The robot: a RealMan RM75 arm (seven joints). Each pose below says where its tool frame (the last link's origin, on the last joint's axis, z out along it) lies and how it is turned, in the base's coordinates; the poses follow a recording.
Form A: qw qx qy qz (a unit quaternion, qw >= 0); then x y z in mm.
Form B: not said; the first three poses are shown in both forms.
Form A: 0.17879 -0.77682 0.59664 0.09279 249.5 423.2 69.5
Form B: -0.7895 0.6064 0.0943 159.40 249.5 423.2 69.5
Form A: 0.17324 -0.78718 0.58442 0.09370 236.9 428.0 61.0
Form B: -0.7993 0.5934 0.0951 160.05 236.9 428.0 61.0
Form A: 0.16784 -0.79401 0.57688 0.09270 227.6 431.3 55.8
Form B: -0.8054 0.5852 0.0940 160.68 227.6 431.3 55.8
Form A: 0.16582 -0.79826 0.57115 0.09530 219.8 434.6 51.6
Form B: -0.8095 0.5792 0.0966 160.91 219.8 434.6 51.6
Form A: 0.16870 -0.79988 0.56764 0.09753 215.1 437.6 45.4
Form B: -0.8115 0.5759 0.0989 160.58 215.1 437.6 45.4
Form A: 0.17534 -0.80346 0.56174 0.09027 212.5 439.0 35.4
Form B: -0.8161 0.5706 0.0917 159.80 212.5 439.0 35.4
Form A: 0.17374 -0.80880 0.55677 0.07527 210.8 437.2 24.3
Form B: -0.8213 0.5654 0.0764 159.99 210.8 437.2 24.3
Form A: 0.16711 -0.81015 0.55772 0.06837 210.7 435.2 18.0
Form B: -0.8217 0.5657 0.0693 160.76 210.7 435.2 18.0
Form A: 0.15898 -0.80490 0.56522 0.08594 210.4 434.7 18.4
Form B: -0.8153 0.5725 0.0870 161.70 210.4 434.7 18.4
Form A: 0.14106 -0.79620 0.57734 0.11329 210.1 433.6 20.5
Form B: -0.8042 0.5832 0.1144 163.78 210.1 433.6 20.5
